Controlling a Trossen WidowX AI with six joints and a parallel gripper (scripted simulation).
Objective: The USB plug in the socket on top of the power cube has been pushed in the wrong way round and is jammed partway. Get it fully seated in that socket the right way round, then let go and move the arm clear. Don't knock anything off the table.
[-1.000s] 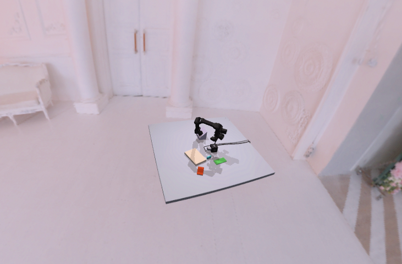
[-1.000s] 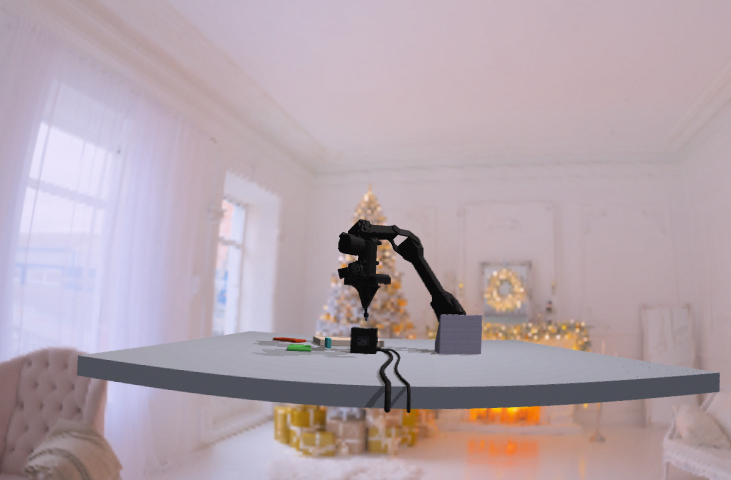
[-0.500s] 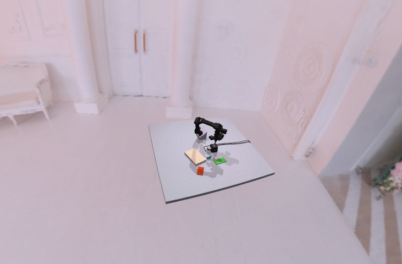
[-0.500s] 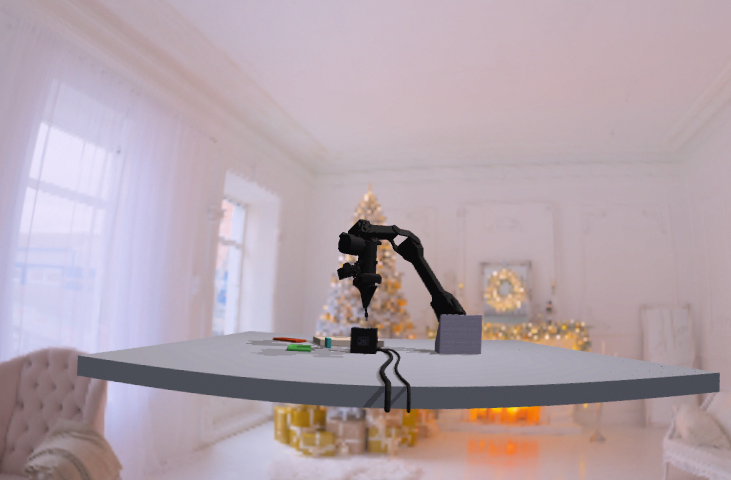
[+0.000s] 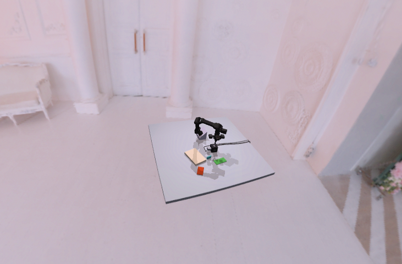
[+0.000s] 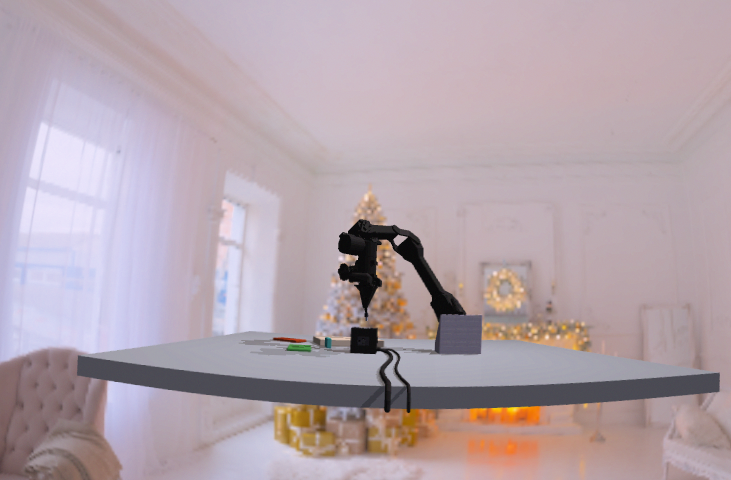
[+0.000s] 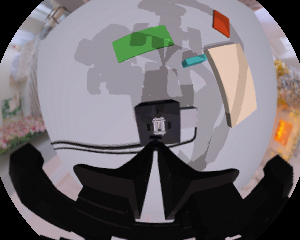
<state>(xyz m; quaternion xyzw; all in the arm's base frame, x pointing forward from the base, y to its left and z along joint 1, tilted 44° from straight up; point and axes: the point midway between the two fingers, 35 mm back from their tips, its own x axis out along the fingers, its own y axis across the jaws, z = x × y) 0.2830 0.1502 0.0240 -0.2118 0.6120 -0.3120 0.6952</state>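
Right now my gripper tip is 2 cm above the dark USB plug. The rest, counted from my gripper tip: teal block: 13 cm ahead, 11 cm to the right, 12 cm below; USB socket: 1 cm to the right, 7 cm below; green block: 20 cm ahead, 1 cm to the left, 13 cm below.
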